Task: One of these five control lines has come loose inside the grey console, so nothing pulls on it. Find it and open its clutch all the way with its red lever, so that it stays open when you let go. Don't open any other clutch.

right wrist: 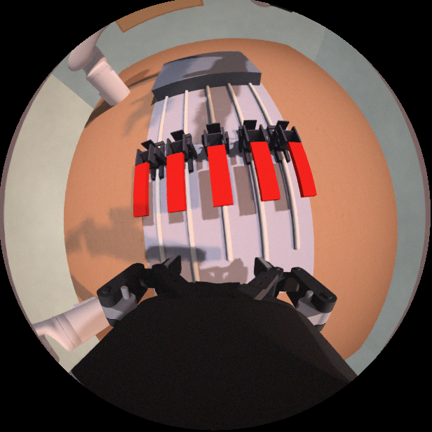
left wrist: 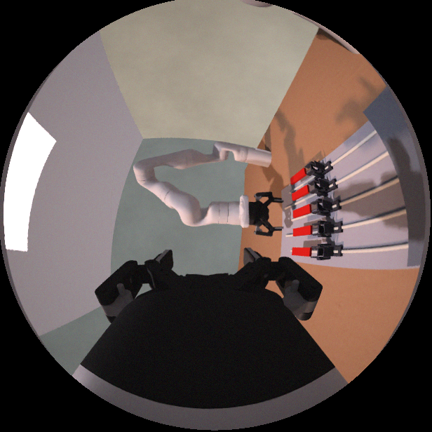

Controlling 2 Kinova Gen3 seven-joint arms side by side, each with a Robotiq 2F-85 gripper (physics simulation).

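The grey console stands at the far end of a pale board. Five pale lines run from it through five black clutches. Their red levers, left to right in the right wrist view, are the first, second, middle, fourth and fifth. All five levers point away from the console at a similar tilt. My right gripper is open and empty, near the lines' free ends, apart from the levers. My left gripper is open and empty, away from the board.
The white right arm reaches toward the board in the left wrist view. Parts of a white arm show at the left of the right wrist view. The board lies on an orange-brown table. The clutches stand close side by side.
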